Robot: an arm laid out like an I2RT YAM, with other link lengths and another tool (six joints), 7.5 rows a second.
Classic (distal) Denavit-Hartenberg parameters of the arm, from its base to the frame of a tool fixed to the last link. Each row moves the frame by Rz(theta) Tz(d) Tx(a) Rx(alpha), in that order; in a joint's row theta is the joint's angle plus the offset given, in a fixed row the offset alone. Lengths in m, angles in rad.
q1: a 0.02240; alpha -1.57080; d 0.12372; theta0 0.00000
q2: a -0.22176; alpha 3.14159; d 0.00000; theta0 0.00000
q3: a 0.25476; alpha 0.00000; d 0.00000; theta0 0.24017
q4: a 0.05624; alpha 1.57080; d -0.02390; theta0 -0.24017
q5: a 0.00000; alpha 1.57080; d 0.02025; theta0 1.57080
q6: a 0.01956; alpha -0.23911; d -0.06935; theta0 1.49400
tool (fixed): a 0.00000; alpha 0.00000; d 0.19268; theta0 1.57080
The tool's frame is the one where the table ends.
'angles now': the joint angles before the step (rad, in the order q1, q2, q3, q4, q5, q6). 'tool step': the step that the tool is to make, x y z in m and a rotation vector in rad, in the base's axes. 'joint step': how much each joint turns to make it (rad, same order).
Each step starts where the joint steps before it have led.
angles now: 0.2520, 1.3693, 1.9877, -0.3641, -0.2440, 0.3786
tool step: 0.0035, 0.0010, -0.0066, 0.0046, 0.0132, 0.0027
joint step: -0.0001, -0.0092, -0.0389, 0.0201, -0.0008, 0.0084
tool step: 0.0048, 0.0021, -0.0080, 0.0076, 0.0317, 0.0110
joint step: 0.0001, 0.0019, -0.0263, 0.0038, -0.0071, 0.0179
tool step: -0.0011, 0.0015, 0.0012, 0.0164, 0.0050, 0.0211
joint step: -0.0002, 0.0020, -0.0005, 0.0075, -0.0170, 0.0222
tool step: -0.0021, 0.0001, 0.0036, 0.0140, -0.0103, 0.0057
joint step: 0.0014, -0.0035, -0.0003, 0.0135, -0.0017, 0.0121
